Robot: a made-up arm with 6 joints. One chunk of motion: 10 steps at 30 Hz.
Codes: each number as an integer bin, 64 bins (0 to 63) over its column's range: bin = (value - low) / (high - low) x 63, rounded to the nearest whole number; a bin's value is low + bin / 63 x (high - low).
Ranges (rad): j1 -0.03..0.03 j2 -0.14..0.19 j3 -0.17..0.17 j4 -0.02..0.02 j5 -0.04..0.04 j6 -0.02..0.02
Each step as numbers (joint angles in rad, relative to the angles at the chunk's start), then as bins.
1 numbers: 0.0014 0.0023 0.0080 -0.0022 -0.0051 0.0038
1 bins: 33 27 33 28 27 37
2 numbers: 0.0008 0.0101 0.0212 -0.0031 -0.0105 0.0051
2 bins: 32 29 35 27 23 40
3 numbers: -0.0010 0.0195 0.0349 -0.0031 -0.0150 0.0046
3 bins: 30 30 38 27 20 39
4 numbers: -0.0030 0.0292 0.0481 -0.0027 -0.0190 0.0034
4 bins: 28 32 40 27 17 37
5 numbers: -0.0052 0.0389 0.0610 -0.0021 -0.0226 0.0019
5 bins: 26 34 43 28 14 34
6 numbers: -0.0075 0.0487 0.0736 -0.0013 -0.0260 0.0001
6 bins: 24 36 45 29 11 32
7 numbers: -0.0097 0.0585 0.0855 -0.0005 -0.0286 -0.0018
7 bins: 21 38 47 31 9 29
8 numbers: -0.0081 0.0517 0.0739 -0.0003 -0.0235 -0.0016
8 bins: 23 37 45 31 13 29
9 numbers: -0.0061 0.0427 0.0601 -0.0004 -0.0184 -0.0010
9 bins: 25 35 43 31 17 30
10 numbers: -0.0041 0.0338 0.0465 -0.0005 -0.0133 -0.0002
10 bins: 27 33 40 31 21 31
